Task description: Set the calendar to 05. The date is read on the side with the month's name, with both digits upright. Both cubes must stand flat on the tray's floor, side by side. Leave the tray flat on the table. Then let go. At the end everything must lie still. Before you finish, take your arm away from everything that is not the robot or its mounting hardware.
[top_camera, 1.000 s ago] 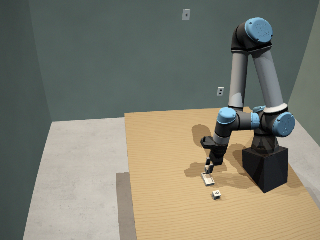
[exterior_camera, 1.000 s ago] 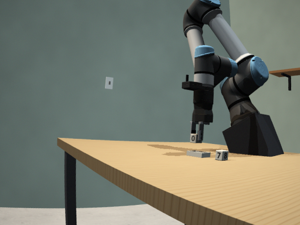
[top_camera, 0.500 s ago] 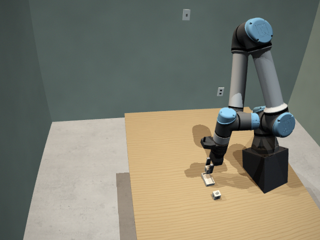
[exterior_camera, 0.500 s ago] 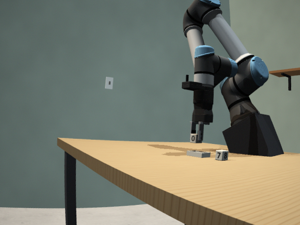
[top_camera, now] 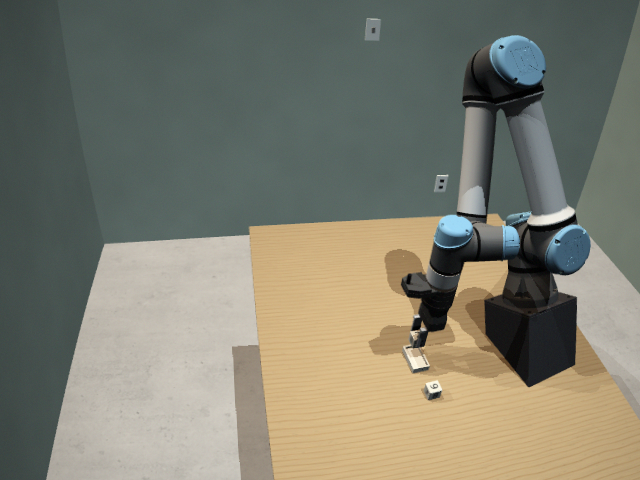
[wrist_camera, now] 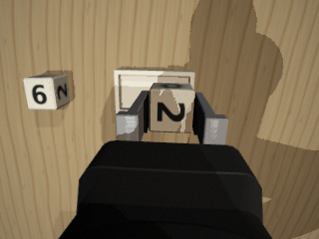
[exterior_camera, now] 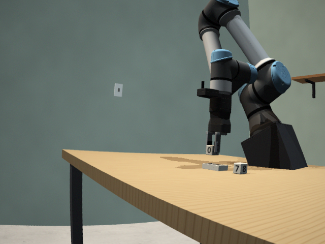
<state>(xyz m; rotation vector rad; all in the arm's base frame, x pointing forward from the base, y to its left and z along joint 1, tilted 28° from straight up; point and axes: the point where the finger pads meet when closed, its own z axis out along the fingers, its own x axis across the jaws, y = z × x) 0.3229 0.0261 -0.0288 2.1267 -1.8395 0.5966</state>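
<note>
Now: hand 6 cm above the small calendar tray and 2 cm to the right of it.
</note>
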